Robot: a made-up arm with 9 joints.
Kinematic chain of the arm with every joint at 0, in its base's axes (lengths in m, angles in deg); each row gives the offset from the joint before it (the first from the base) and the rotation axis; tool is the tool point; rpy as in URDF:
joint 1: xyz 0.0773 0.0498 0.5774 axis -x
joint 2: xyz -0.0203 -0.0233 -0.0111 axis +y
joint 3: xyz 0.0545 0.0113 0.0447 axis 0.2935 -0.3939 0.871
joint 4: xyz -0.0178 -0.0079 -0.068 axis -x
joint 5: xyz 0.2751 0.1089 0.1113 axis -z
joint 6: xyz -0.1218 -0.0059 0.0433 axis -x
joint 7: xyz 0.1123 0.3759 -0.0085 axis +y
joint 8: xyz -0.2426 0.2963 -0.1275 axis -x
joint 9: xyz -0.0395 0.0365 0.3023 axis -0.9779 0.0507 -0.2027
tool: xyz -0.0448 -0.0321 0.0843 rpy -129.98 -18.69 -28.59
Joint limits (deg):
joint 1: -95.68..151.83
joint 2: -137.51..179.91
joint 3: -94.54..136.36
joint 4: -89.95..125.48
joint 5: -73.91..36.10
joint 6: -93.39..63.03
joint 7: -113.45..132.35
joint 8: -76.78..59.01
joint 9: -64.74..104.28
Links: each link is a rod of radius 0.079 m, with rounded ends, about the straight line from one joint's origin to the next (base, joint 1, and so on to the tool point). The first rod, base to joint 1, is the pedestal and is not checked.
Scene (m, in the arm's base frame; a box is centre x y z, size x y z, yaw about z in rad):
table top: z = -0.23
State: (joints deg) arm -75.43 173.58 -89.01 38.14 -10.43 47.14 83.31 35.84 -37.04
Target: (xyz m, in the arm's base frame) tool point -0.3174 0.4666 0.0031
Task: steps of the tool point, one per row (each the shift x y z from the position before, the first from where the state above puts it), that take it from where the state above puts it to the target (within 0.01 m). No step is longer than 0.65 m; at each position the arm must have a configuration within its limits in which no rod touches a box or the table.
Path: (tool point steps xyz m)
1: -0.5391 0.2874 0.0582
2: -0.2546 0.4883 -0.1685
3: 0.1146 0.4259 -0.3168
4: 0.3973 0.1819 -0.2794

